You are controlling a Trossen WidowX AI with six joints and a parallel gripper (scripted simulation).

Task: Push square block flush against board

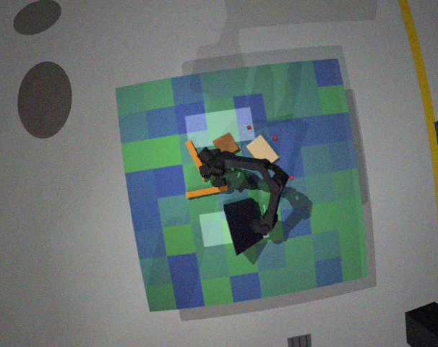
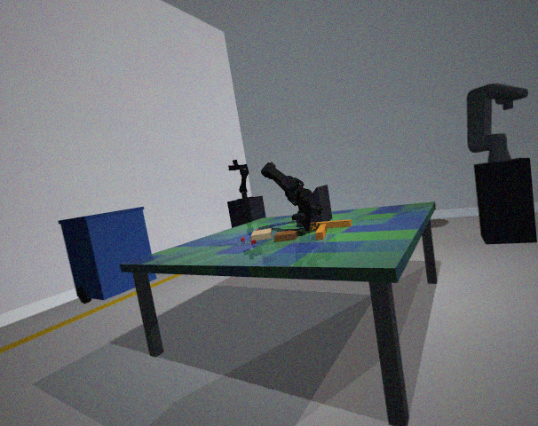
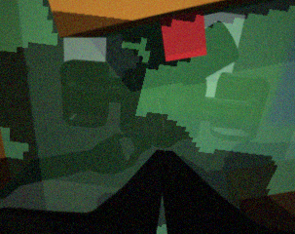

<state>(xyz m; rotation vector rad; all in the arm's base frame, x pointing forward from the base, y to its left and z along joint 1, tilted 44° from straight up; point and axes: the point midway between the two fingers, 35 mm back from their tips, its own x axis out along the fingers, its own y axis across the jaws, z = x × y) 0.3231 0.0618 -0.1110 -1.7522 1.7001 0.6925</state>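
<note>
Now: gripper tip 250 mm to the left of the tan block and 40 mm short of it. The rest, counted from my gripper tip: brown square block 110 mm ahead, 70 mm to the right.
</note>
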